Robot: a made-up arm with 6 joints. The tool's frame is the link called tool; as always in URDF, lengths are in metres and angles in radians. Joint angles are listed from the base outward.
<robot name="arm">
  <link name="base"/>
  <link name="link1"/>
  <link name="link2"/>
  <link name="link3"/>
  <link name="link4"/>
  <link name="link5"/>
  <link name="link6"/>
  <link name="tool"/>
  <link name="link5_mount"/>
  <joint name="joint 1" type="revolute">
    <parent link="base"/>
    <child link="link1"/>
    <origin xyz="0 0 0.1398" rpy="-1.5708 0 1.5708"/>
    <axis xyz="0 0 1"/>
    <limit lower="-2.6" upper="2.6"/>
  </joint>
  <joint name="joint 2" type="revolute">
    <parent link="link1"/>
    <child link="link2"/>
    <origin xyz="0.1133 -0.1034 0.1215" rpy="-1.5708 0 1.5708"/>
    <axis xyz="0 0 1"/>
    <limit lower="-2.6" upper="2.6"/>
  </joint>
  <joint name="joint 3" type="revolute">
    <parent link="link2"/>
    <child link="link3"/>
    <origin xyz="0.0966 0.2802 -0.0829" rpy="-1.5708 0 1.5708"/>
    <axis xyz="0 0 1"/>
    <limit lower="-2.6" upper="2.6"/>
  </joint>
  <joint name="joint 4" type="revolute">
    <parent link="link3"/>
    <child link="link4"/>
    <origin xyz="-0.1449 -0.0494 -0.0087" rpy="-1.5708 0 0"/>
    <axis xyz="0 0 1"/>
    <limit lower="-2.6" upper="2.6"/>
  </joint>
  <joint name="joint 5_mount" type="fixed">
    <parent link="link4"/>
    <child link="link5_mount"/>
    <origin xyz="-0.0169 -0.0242 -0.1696"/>
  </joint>
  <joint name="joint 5" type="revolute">
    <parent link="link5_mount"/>
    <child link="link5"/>
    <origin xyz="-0.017 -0.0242 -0.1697" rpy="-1.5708 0 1.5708"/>
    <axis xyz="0 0 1"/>
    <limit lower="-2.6" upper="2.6"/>
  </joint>
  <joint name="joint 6" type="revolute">
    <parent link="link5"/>
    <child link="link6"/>
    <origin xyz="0.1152 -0.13 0.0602" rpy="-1.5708 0 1.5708"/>
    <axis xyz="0 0 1"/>
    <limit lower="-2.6" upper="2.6"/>
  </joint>
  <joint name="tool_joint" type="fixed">
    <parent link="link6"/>
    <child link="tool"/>
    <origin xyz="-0.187 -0.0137 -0.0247" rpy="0 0 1.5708"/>
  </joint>
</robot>
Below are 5 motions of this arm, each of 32 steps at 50 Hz.
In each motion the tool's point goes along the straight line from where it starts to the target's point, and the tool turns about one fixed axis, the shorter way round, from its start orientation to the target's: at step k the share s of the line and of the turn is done. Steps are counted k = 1, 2, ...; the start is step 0. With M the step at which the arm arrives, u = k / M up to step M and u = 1 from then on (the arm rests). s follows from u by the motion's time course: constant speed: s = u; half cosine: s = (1 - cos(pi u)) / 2; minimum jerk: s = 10 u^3 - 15 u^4 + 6 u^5.
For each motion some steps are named. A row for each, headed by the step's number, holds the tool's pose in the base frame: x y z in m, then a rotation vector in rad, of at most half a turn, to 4 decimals.
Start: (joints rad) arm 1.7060 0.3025 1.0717 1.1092 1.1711 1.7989
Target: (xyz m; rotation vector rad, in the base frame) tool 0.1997 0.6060 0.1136 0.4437 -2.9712 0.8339
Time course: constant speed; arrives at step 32
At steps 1, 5, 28, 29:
1: 0.3663 0.4157 0.4079 0.4628 -2.3759 0.0168
5: 0.3448 0.4403 0.3700 0.4645 -2.4629 0.1090
28: 0.2212 0.5814 0.1516 0.4509 -2.9064 0.7143
29: 0.2158 0.5876 0.1421 0.4492 -2.9230 0.7438

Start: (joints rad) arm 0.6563 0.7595 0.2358 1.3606 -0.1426 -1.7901
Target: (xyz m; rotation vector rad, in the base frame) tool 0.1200 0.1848 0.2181 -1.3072 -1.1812 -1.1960
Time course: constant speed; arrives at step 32
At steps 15, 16, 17, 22, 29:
15: 0.1259 0.0574 0.2346 -1.2047 -0.6720 -1.5358
16: 0.1255 0.0649 0.2336 -1.2125 -0.7029 -1.5181
17: 0.1252 0.0724 0.2326 -1.2200 -0.7337 -1.5000
22: 0.1235 0.1099 0.2278 -1.2545 -0.8859 -1.4056
29: 0.1210 0.1623 0.2210 -1.2937 -1.0940 -1.2617

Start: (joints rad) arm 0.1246 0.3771 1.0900 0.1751 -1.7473 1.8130
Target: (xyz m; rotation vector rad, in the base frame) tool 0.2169 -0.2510 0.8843 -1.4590 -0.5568 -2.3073
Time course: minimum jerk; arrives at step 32
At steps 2, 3, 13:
2: 0.1588 -0.2299 0.4762 1.7267 -0.5567 2.2221
3: 0.1590 -0.2300 0.4782 1.7281 -0.5517 2.2262
13: 0.1778 -0.2368 0.6096 1.8043 -0.2022 2.4807

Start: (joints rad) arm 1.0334 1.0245 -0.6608 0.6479 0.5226 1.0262
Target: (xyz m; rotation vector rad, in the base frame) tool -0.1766 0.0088 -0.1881 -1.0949 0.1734 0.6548
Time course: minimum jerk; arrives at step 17
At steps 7, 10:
7: -0.1749 0.0023 -0.1755 -1.1214 0.1136 0.5949
10: -0.1757 0.0055 -0.1817 -1.1086 0.1429 0.6243

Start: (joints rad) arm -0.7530 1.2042 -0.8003 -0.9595 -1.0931 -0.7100
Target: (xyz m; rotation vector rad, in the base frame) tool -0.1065 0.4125 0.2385 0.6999 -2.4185 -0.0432
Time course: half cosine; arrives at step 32
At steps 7, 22, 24, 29, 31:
7: -0.1693 0.2170 0.4048 1.7722 -2.0767 -0.7946
22: -0.1222 0.3635 0.2802 0.9767 -2.3862 -0.2277
24: -0.1169 0.3802 0.2660 0.8826 -2.4011 -0.1643
29: -0.1080 0.4078 0.2425 0.7268 -2.4169 -0.0609
31: -0.1067 0.4120 0.2390 0.7029 -2.4183 -0.0452

